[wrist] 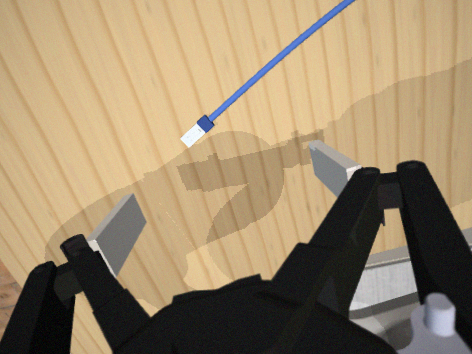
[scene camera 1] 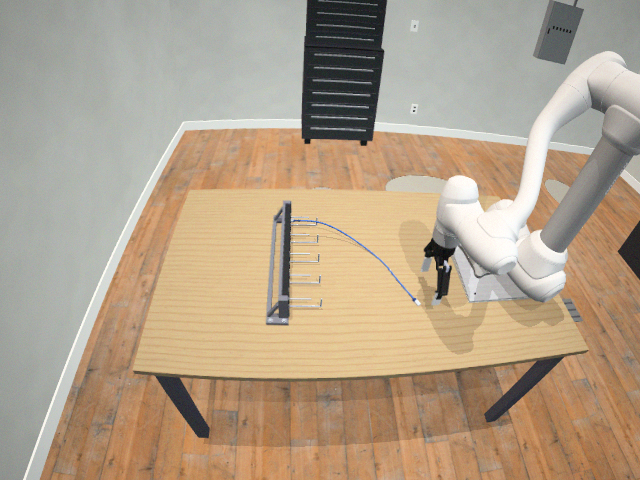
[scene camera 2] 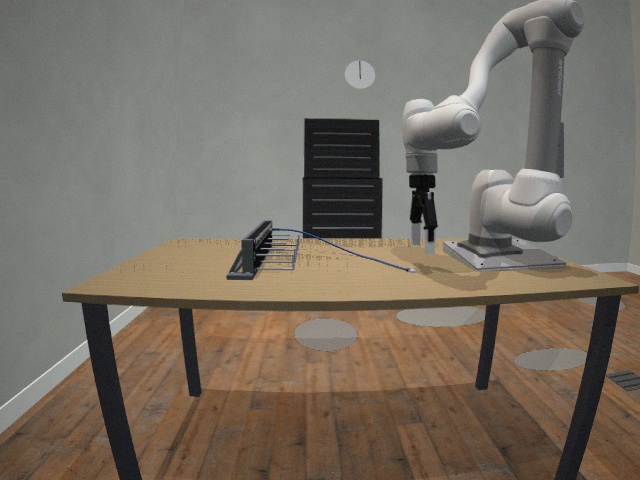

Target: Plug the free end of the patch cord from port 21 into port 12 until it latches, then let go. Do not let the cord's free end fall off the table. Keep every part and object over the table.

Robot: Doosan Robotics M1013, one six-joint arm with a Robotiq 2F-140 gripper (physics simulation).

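Places are measured from the arm's base along level axes (x ahead, y left, z up), in metres.
Pixels of known places: gripper, fingertip midpoint: (wrist: 224, 183) (scene camera 1: 429, 286) (scene camera 2: 422, 249); arm's base at its link origin: (scene camera 2: 489, 249).
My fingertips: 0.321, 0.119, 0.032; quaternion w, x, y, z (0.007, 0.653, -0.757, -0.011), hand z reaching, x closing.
For each thing: its top centre in the pictures, then the offset to it from my fingertips, as dx, dy, dz. Level surfaces: height alone.
- patch panel at its top centre: (scene camera 2: 269, 228) (scene camera 1: 294, 243) +0.413, -0.238, +0.039
- white plug at its top centre: (wrist: 196, 133) (scene camera 2: 411, 268) (scene camera 1: 417, 300) +0.037, +0.010, -0.051
- table at its surface level: dz -0.062
The blue patch cord (scene camera 1: 378, 256) (scene camera 2: 354, 253) (wrist: 280, 57) runs in a curve from the far end of the patch panel (scene camera 1: 283, 304) (scene camera 2: 248, 256) toward the robot's base. Its free end, a white plug (scene camera 1: 417, 302) (scene camera 2: 411, 270) (wrist: 192, 135) with a dark blue boot, lies on the table top. My gripper (scene camera 1: 431, 284) (scene camera 2: 422, 248) (wrist: 224, 183) is wide open and empty, above the table on the robot-base side of the plug. In the wrist view the plug lies ahead of the space between the fingertips. The port numbers cannot be read, and the port openings do not show.
Several metal wire guides (scene camera 1: 319, 279) (scene camera 2: 295, 258) stick out from the panel toward the robot. The table (scene camera 1: 217, 341) (scene camera 2: 330, 291) carries the panel and the robot's base plate (scene camera 1: 483, 294) (scene camera 2: 511, 262) (wrist: 382, 285). A black drawer cabinet (scene camera 1: 341, 87) (scene camera 2: 341, 206) stands behind the table.
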